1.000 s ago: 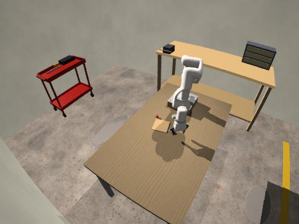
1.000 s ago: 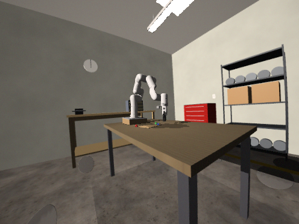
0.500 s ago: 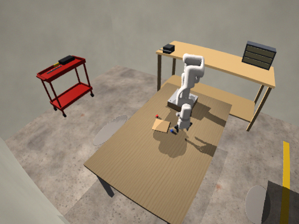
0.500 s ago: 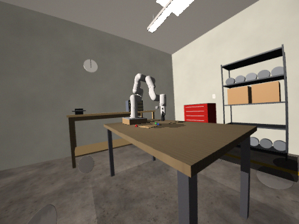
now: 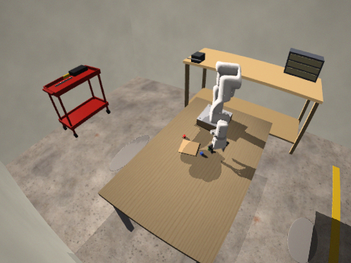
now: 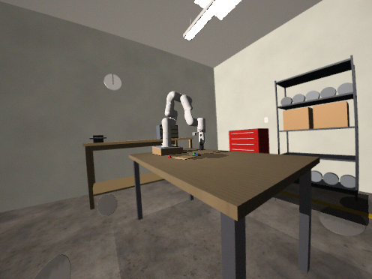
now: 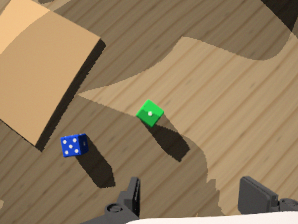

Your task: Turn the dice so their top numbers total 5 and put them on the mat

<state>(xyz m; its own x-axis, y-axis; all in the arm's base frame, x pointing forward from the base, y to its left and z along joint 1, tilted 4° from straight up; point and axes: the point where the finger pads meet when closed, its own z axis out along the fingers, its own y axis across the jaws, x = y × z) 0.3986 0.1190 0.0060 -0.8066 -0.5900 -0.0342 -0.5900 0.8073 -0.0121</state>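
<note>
Right now the green die is 7 cm to the right of my hand, 4 cm below it and 3 cm behind it. Round my hand: tan mat 23 cm to the right, 5 cm below, 1 cm ahead; blue die 11 cm to the right, 4 cm below, 4 cm ahead; red die 31 cm to the right, 9 cm behind, 4 cm below.
</note>
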